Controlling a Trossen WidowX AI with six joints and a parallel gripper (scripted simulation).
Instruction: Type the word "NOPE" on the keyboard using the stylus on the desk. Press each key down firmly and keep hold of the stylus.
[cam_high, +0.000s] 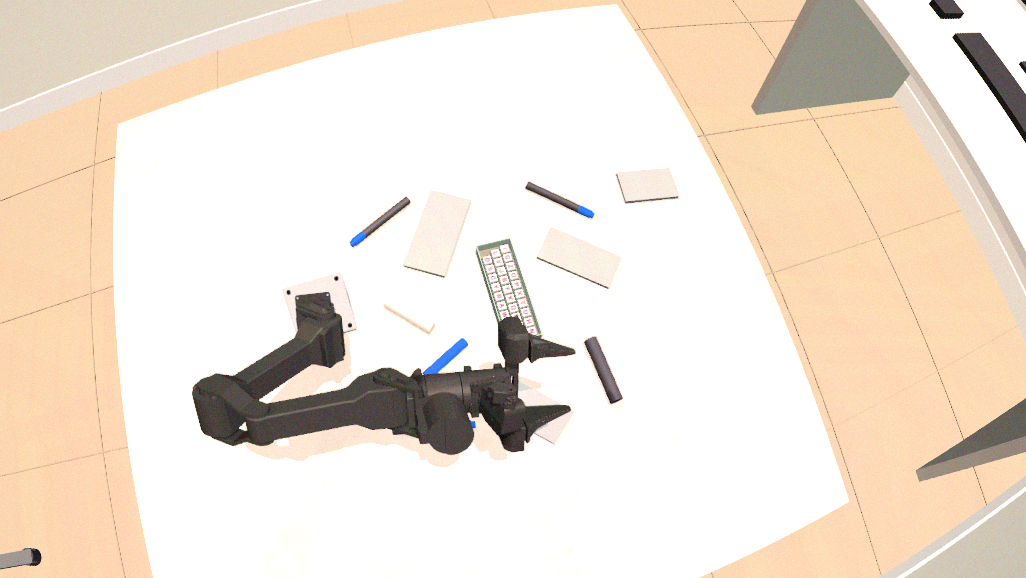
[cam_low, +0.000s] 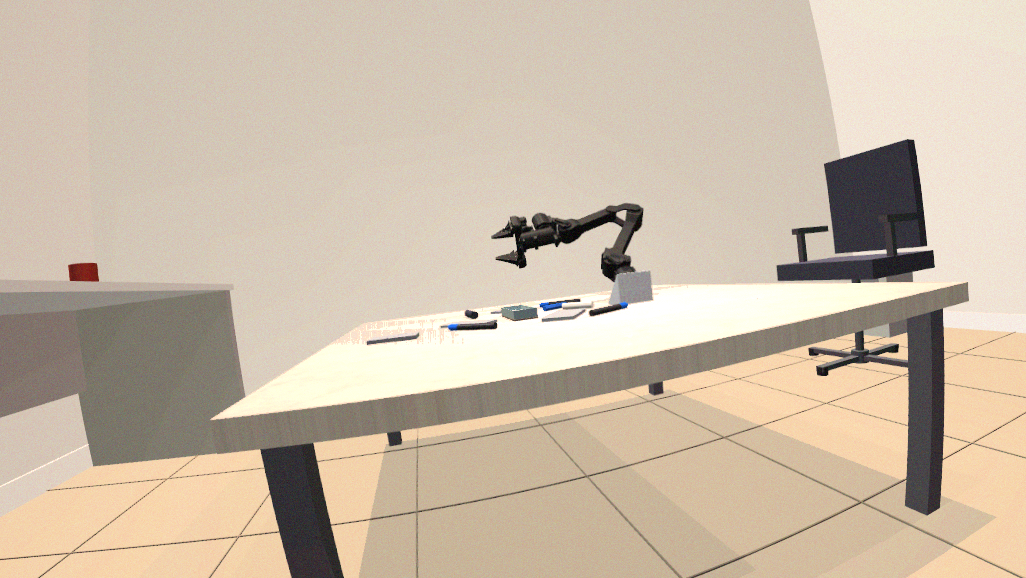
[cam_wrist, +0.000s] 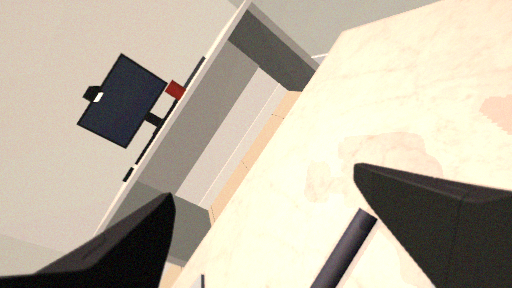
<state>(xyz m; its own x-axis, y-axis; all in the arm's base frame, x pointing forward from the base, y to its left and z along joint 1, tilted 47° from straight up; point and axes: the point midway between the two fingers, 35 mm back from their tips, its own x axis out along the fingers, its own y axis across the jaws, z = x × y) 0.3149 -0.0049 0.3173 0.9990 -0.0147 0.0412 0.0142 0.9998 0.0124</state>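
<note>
The P key lies 20 mm behind my gripper tip, 240 mm to the left of it and 200 mm below it. Round my gripper tip: stylus 100 mm ahead, 60 mm to the left, 200 mm below.
</note>
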